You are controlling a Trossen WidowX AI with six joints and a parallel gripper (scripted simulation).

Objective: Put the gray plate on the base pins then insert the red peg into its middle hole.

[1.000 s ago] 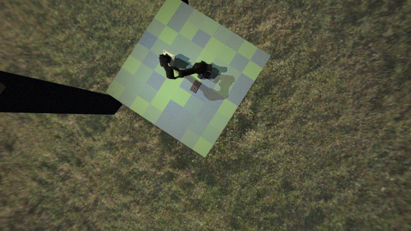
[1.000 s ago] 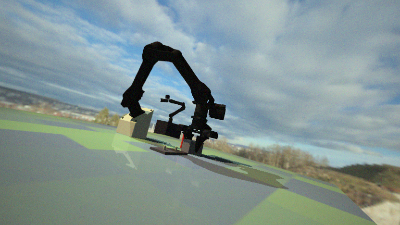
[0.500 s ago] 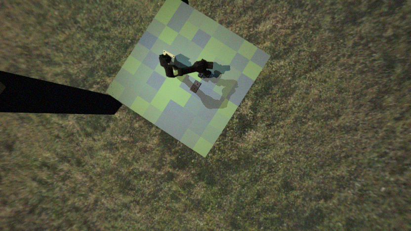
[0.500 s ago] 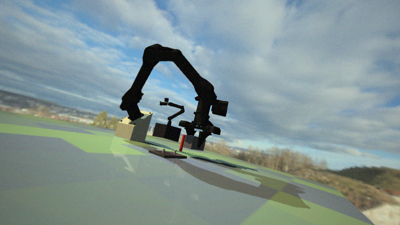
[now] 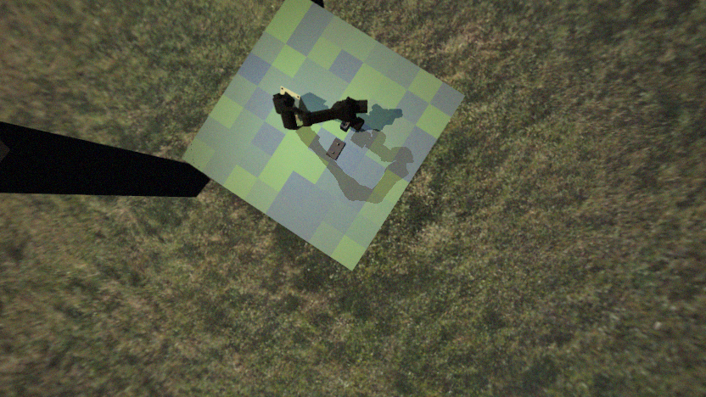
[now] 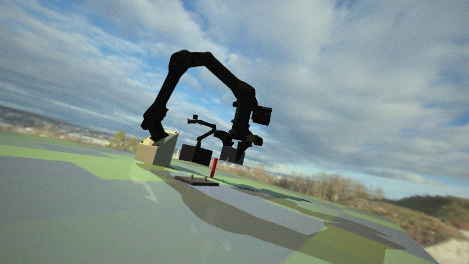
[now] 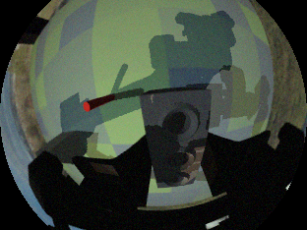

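My gripper tip is 150 mm to the left of the dark base, 80 mm above it and 20 mm short of it. The rest, counted from my gripper tip: gray plate (30 mm above); red peg (110 mm behind, 40 mm below, 30 mm to the left).
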